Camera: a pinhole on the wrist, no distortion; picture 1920 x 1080 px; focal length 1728.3 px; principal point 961.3 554.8 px. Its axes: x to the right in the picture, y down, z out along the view. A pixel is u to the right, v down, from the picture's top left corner.
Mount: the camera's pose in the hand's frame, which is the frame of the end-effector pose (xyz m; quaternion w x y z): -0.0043 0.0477 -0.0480 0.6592 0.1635 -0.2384 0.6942
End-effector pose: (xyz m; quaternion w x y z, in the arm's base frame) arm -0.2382 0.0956 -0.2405 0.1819 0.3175 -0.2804 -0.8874
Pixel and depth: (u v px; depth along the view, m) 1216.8 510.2 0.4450
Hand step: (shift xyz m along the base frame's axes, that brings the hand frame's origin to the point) -0.2326 0.2648 0.1615
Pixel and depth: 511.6 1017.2 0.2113
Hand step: -0.0230 0.1616 0.0228
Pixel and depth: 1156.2 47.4 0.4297
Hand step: -0.3127 0.2062 0.0995
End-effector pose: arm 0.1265 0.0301 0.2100 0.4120 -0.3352 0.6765 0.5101
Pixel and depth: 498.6 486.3 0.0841
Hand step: 0.0200 0.0058 -0.0026
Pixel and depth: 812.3 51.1 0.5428
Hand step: 0.2874 0.3073 -0.2718
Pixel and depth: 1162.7 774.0 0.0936
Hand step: 0.0136 0.0356 0.0200
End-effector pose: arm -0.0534 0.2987 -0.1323 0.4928 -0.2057 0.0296 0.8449
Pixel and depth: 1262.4 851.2 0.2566
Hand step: 0.0201 0.0147 0.2052
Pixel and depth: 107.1 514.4 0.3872
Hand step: 0.2252 0.1978 0.2120
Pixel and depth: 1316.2 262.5 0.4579
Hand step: -0.0326 0.1830 0.3684
